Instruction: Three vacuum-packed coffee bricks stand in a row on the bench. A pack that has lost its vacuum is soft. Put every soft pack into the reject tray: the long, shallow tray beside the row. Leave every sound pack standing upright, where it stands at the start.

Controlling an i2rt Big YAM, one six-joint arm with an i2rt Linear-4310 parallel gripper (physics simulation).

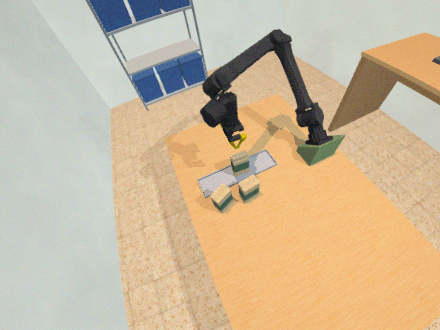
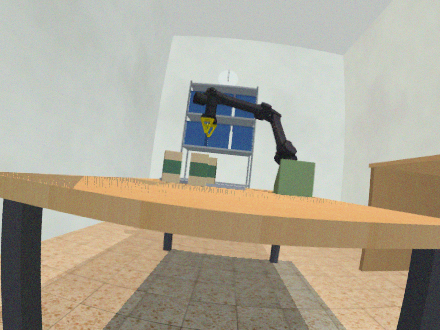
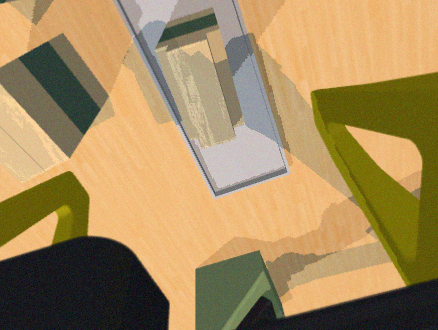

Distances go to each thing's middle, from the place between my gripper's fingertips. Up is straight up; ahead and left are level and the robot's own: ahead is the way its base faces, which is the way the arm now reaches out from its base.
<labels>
My gripper is now 270 mm above the shallow grey reject tray (image 1: 262, 160), 10 mm to the right of it and 10 mm past it.
</labels>
